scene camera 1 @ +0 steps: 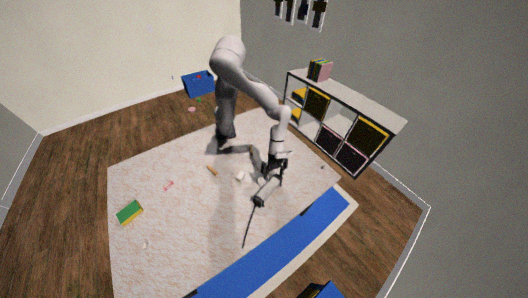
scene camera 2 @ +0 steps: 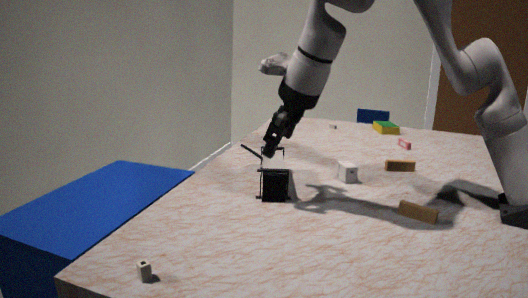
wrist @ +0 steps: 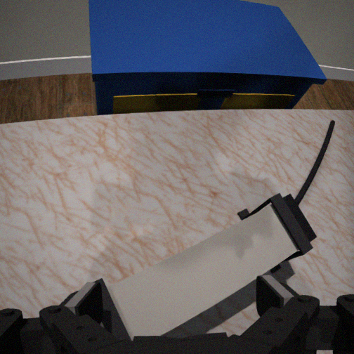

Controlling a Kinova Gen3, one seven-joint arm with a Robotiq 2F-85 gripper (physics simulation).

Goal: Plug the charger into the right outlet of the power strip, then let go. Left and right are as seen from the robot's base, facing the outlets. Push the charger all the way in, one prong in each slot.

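Seen in the pictures: gripper, fingertip midpoint: (scene camera 1: 273,178) (scene camera 2: 276,145); arm's base at its link origin: (scene camera 1: 225,129).
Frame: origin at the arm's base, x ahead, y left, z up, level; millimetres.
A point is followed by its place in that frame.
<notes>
The power strip (scene camera 1: 268,189) {x 551, y -37, z 8 mm} (scene camera 2: 275,185) {x 517, y 67, z -13 mm} (wrist: 210,270) has a pale body, black ends and a black cord. It lies on the table at an angle to the gripper in the wrist view; its near end is partly hidden by the gripper there. Its outlets cannot be made out. A small white box with a dark mark, seemingly the charger (scene camera 1: 240,175) {x 385, y -107, z -9 mm} (scene camera 2: 348,172) {x 380, y -82, z -21 mm}, stands on the table apart from the strip, on the robot-base side. My gripper (scene camera 1: 273,177) {x 531, y 10, z 50 mm} (scene camera 2: 270,153) {x 531, y 10, z 50 mm} (wrist: 178,297) is open and empty, low over the strip, with its fingers on either side of the strip's near part in the wrist view.
Two brown blocks (scene camera 2: 400,165) {x 244, y -216, z -32 mm} (scene camera 2: 418,212) {x 242, y 68, z -33 mm}, a green-yellow block (scene camera 1: 129,212) {x 252, y -705, z -18 mm} (scene camera 2: 386,128) {x 245, y -652, z -25 mm} and a pink piece (scene camera 1: 168,185) {x 201, y -481, z -29 mm} (scene camera 2: 404,144) {x 199, y -471, z -36 mm} lie on the table. A small beige block (scene camera 2: 144,272) {x 620, y 368, z -34 mm} stands near one corner. A blue cabinet (scene camera 2: 95,200) (wrist: 200,40) stands beyond the table edge.
</notes>
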